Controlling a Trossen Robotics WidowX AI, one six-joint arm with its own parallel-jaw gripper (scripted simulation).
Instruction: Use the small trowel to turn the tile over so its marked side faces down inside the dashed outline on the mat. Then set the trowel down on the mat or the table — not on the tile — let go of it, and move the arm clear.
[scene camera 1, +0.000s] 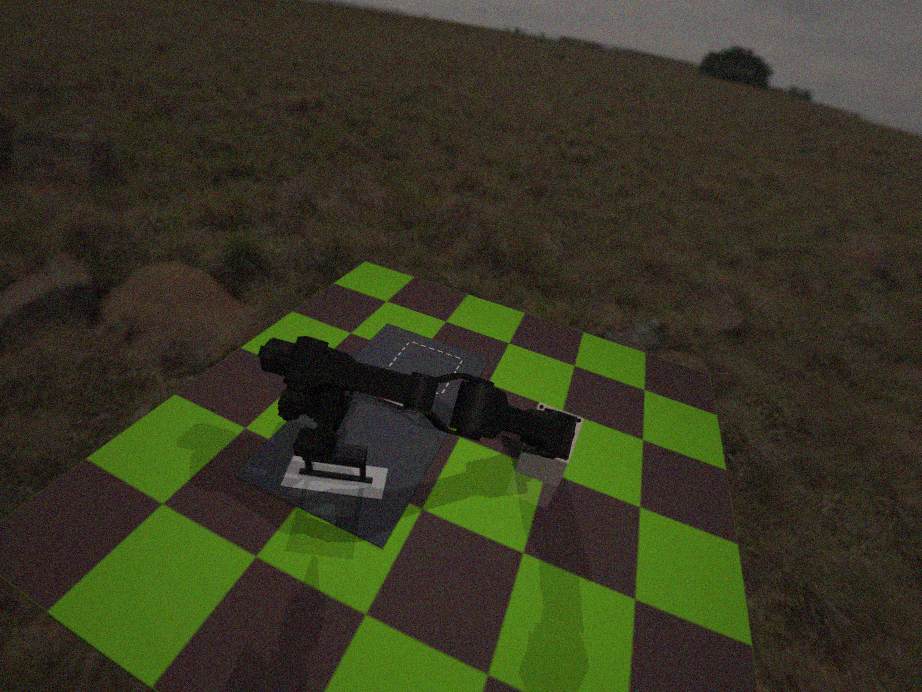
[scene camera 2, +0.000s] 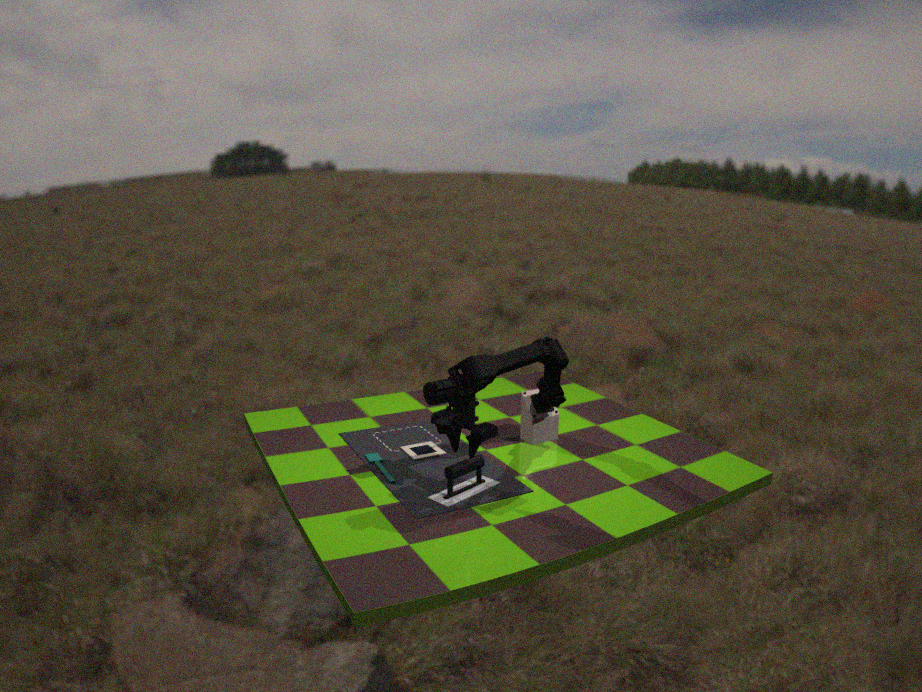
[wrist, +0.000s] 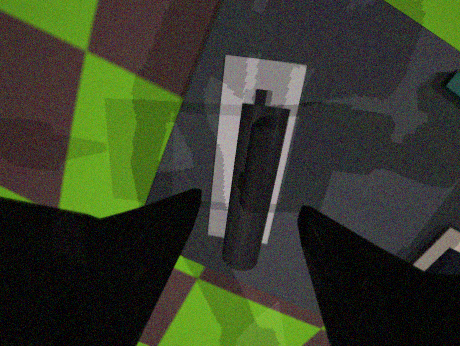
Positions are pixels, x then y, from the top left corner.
My gripper shows in scene camera 1 (329, 443), in scene camera 2 and in the wrist view. A dark-handled trowel shows in scene camera 1, in scene camera 2 and in the wrist view (260, 98). The same spot on the dark-handled trowel: (scene camera 1: 346, 473) is (scene camera 2: 466, 486). The same spot on my gripper: (wrist: 73, 272) is (scene camera 2: 469, 435).
